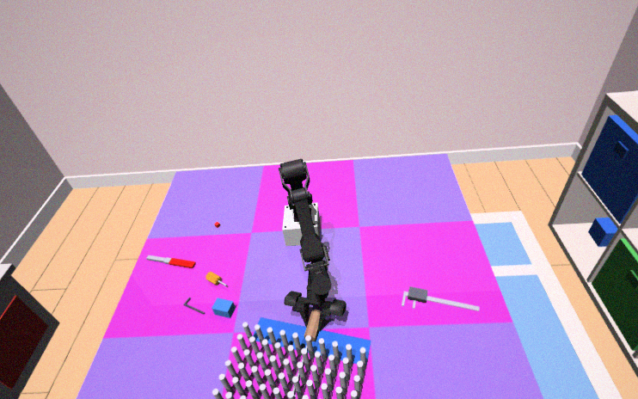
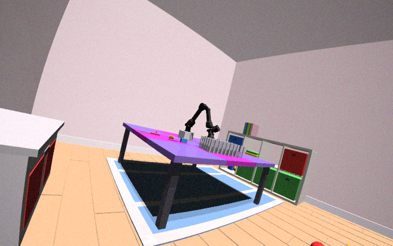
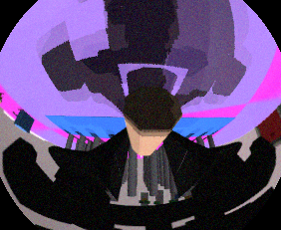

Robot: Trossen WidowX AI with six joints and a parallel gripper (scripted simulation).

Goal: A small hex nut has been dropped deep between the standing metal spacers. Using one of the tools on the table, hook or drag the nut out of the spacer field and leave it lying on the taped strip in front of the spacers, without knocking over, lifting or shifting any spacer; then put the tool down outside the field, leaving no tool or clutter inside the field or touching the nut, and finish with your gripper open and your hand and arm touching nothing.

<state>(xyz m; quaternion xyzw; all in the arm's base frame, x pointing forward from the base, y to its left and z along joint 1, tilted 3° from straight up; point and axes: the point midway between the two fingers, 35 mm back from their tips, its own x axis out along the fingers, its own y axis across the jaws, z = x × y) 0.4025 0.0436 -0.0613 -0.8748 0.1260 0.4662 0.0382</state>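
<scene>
The blue taped strip lies 3 cm ahead of my gripper tip, 1 cm to the right of it and 1 cm below it. From my gripper tip the other things lie so: small screwdriver: 20 cm behind, 35 cm to the right; hook tool: 9 cm ahead, 2 cm to the right; blue cube: 8 cm behind, 30 cm to the right, 1 cm above.
</scene>
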